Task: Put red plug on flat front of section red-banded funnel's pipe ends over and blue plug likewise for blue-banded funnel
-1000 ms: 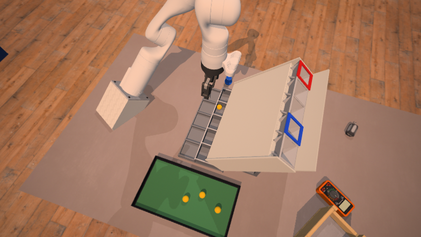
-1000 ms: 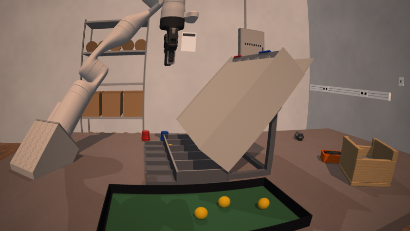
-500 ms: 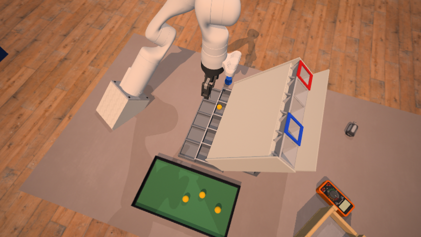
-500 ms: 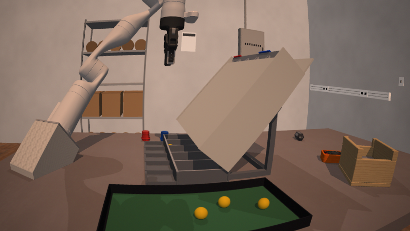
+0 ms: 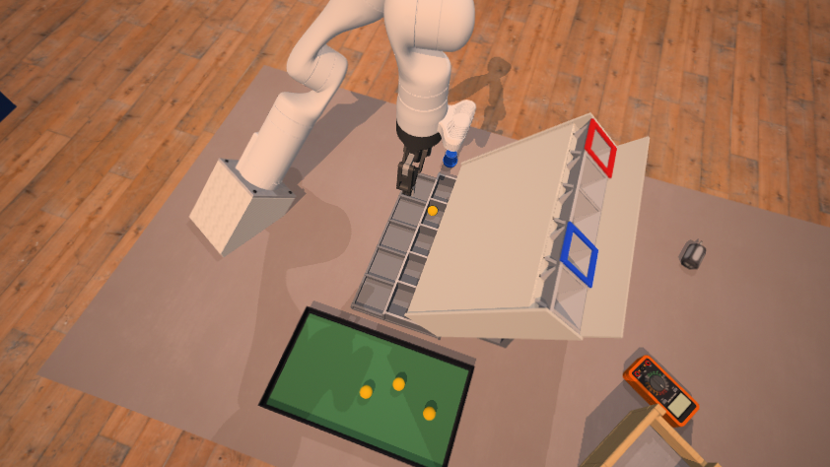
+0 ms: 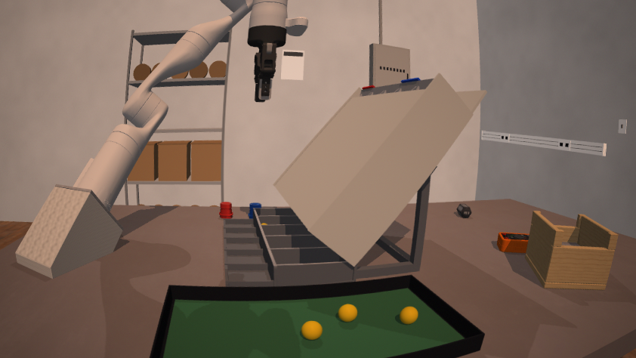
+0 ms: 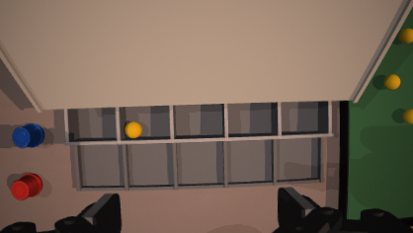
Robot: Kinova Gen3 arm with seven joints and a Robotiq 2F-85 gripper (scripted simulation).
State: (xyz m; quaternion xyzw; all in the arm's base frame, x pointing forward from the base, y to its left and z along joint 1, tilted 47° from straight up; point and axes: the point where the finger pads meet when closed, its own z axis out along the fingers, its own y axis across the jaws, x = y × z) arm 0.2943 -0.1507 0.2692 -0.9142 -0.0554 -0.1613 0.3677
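The green marble tray is 100 mm ahead of my hand, 320 mm to the right of it and 290 mm below it. The rest, counted from my hand: wooden box 600 mm ahead, 170 mm to the right, 250 mm below; beige cover 150 mm ahead, 30 mm to the left, 90 mm below; orange multimeter 600 mm ahead, 10 mm to the right, 280 mm below.
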